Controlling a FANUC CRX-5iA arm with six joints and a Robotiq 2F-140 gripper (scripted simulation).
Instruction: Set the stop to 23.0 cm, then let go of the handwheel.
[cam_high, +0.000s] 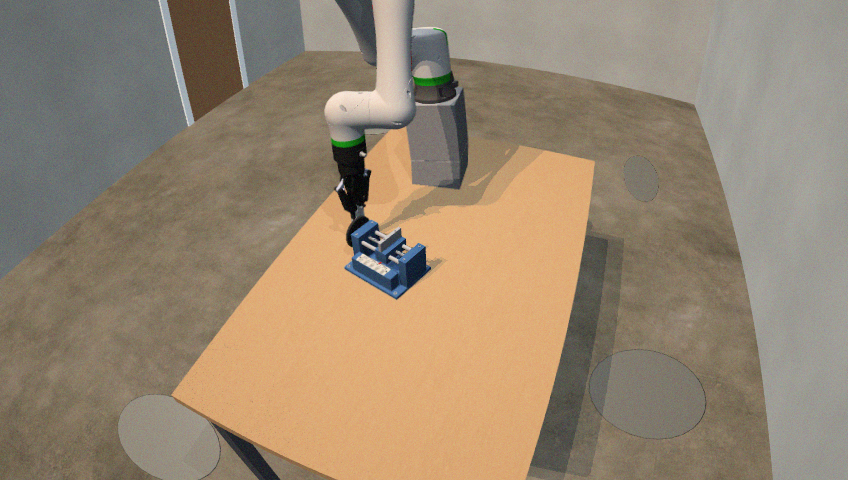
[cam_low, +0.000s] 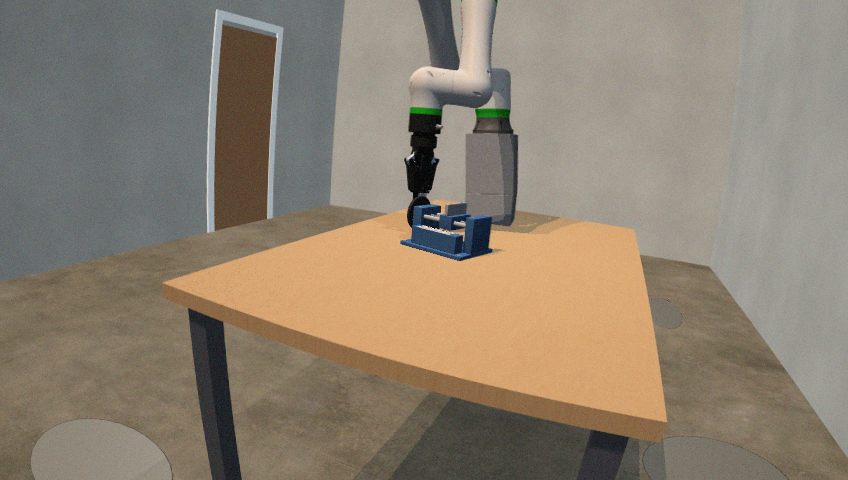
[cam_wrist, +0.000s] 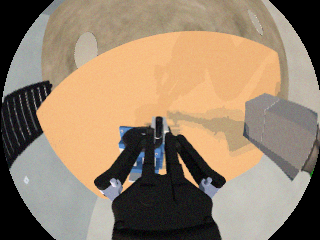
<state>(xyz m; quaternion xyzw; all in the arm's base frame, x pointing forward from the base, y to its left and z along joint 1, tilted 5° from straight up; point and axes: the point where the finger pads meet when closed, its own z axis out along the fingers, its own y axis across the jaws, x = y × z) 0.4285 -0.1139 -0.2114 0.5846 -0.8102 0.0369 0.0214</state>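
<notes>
The black handwheel is 20 mm below my hand, 10 mm to the left of it and 10 mm ahead of it. The rest, counted from my hand: grey stop plate 140 mm to the left, 90 mm ahead.
</notes>
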